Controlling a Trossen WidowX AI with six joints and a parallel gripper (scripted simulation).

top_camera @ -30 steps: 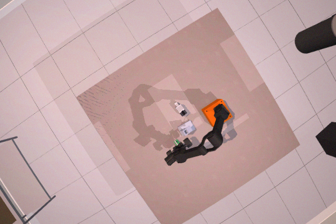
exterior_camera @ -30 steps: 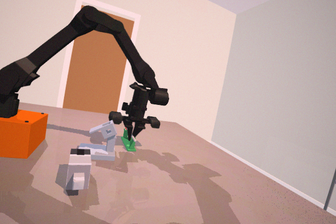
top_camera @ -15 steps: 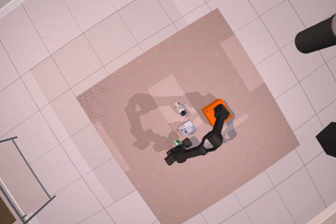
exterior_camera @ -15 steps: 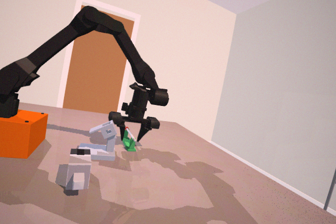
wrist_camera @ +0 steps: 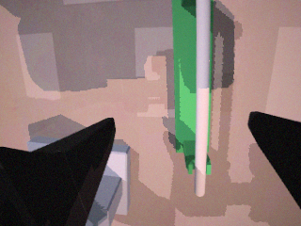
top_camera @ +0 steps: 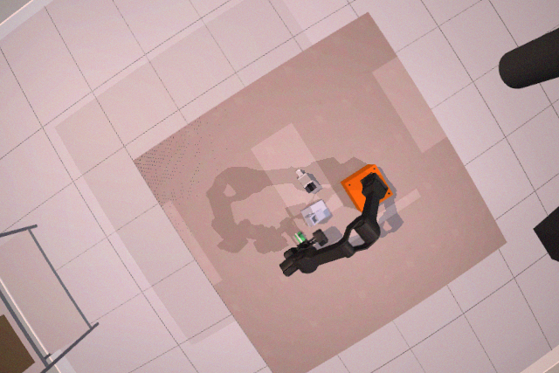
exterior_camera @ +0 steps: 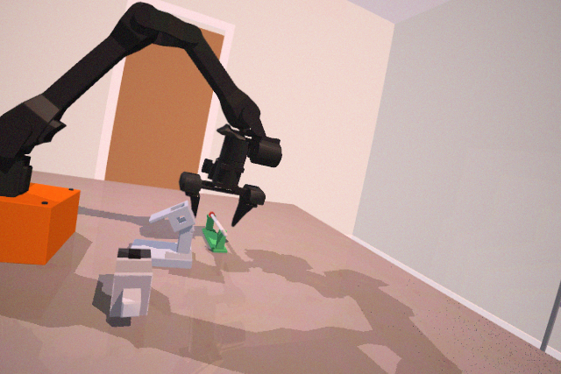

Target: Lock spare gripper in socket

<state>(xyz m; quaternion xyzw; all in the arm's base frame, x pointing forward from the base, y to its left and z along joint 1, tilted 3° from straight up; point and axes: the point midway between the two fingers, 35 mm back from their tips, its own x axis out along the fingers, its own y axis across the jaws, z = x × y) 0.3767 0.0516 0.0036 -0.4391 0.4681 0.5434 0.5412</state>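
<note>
The green cradle is 20 mm to the left of my gripper tip, 20 mm below it and 10 mm ahead of it. Also, from my gripper tip: spare gripper (220 mm to the right, 160 mm behind, 20 mm below); grey mount (100 mm behind, 70 mm to the right).
</note>
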